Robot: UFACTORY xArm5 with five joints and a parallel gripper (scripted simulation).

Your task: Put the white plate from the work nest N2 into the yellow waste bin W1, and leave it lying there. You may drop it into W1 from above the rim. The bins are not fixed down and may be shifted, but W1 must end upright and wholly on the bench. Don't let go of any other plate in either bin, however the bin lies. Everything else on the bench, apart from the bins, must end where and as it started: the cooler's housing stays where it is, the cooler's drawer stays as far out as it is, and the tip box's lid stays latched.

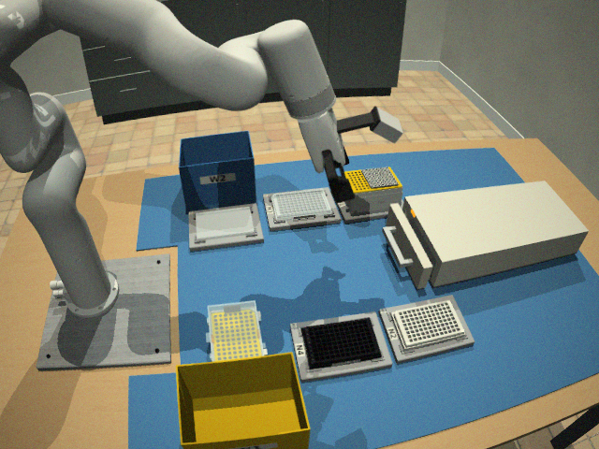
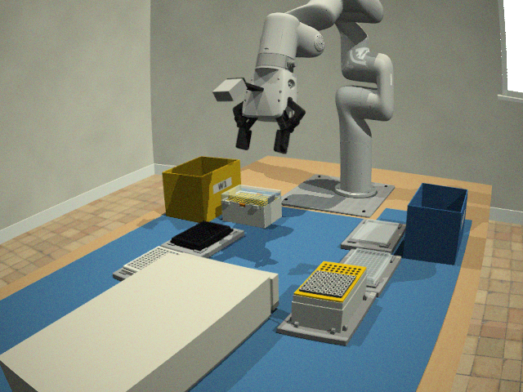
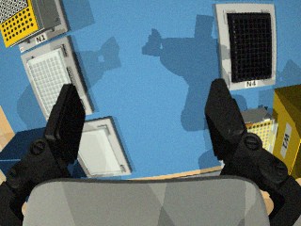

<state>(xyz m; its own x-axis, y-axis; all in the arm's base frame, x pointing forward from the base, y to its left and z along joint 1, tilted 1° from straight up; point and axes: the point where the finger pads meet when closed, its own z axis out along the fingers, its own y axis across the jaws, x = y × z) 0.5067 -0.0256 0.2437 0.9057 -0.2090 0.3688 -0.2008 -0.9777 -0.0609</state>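
Right now the white plate is 140 mm ahead of my hand, 180 mm to the right of it and 220 mm below it. From my hand the other things lie so: yellow-topped rack: 140 mm ahead, 200 mm to the left, 190 mm below; then black plate: 30 mm behind, 180 mm to the right, 220 mm below; then grey nest N2: 140 mm ahead, 180 mm to the right, 230 mm below.
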